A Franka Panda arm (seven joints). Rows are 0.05 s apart.
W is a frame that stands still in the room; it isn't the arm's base.
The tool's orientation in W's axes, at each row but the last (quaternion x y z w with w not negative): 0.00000 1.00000 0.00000 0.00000; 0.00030 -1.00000 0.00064 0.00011; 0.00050 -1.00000 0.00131 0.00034; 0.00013 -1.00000 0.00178 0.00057; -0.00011 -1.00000 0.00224 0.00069
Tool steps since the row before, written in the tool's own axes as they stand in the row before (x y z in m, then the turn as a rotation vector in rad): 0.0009 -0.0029 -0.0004 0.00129 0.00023 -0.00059; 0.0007 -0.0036 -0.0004 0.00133 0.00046 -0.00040; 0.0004 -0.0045 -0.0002 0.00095 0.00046 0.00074; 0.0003 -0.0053 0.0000 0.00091 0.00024 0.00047; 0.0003 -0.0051 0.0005 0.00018 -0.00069 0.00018
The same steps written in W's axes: -0.0009 -0.0029 0.0004 -0.00129 0.00023 0.00059; -0.0007 -0.0036 0.0004 -0.00133 0.00046 0.00040; -0.0004 -0.0045 0.0002 -0.00095 0.00046 -0.00074; -0.0003 -0.0053 0.0000 -0.00091 0.00024 -0.00047; -0.0003 -0.0051 -0.0005 -0.00018 -0.00069 -0.00018
